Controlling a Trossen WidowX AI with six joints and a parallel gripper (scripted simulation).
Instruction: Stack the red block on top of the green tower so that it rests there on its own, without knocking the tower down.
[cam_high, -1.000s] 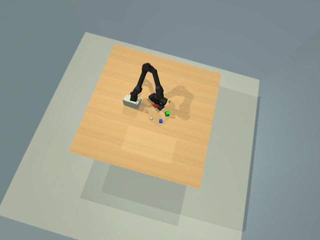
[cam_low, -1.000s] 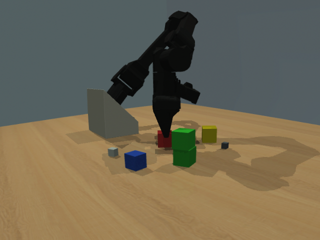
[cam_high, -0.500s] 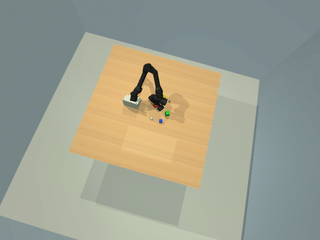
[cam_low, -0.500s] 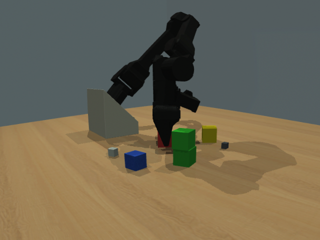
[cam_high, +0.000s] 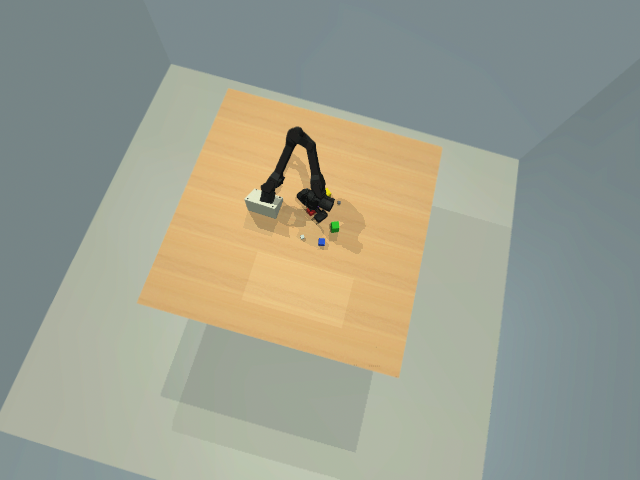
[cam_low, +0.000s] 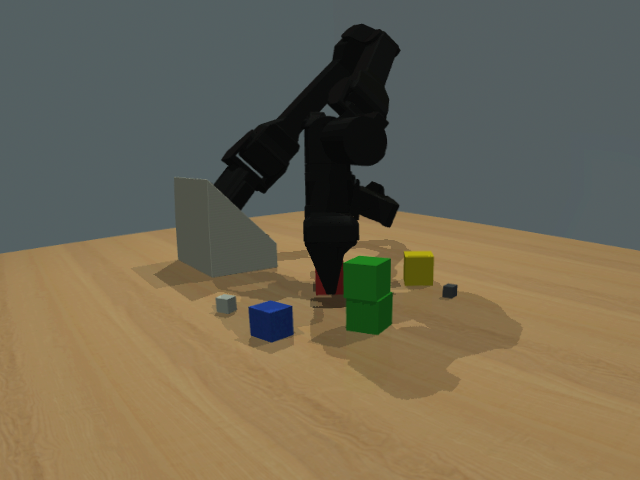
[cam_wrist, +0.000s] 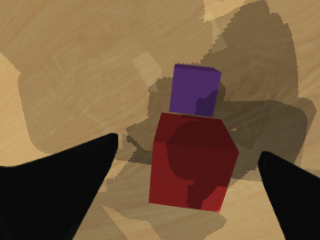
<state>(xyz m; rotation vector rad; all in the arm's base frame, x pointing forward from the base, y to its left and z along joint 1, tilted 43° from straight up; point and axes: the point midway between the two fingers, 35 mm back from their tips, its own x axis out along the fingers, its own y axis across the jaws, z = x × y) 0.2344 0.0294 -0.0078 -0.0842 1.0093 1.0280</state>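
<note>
Right now the small purple cube is 2 cm ahead of my gripper tip and 3 cm to the left of it. From my gripper tip the other things lie so: small white cube: 2 cm behind, 15 cm to the right; yellow block: 6 cm ahead, 11 cm to the left, 1 cm above; red block: 1 cm above.
</note>
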